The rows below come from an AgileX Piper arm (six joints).
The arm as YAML. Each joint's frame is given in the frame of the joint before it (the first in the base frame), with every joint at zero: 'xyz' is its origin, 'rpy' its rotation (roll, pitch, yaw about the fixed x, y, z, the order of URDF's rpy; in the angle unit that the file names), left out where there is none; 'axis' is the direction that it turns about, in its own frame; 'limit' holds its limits. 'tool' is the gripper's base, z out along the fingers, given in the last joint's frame.
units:
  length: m
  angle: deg
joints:
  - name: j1
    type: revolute
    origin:
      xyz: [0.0, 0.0, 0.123]
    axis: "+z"
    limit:
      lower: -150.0
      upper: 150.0
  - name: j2
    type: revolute
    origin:
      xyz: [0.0, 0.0, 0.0]
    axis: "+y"
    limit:
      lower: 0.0
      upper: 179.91
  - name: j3
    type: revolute
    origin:
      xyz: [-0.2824, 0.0, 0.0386]
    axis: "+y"
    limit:
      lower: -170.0
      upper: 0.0
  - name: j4
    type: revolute
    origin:
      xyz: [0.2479, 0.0, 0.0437]
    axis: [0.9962, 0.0, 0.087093]
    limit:
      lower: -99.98
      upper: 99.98
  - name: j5
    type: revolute
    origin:
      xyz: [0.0, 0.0, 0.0]
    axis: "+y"
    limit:
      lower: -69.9
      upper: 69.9
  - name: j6
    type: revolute
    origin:
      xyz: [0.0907, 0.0, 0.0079]
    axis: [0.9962, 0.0, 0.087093]
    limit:
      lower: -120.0
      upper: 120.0
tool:
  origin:
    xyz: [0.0, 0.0, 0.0]
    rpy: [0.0, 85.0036, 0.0]
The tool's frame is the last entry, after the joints.
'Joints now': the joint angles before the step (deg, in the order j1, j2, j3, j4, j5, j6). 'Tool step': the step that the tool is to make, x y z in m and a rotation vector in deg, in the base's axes. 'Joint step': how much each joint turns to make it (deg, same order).
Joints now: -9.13 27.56 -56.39 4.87 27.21 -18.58
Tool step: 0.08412 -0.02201 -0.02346 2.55 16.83 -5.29
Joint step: 0.00 15.94 -1.46 -11.00 2.61 9.67
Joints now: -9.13 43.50 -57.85 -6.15 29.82 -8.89
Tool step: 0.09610 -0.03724 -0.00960 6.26 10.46 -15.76
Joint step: 0.00 21.85 -11.75 -23.22 6.39 28.07
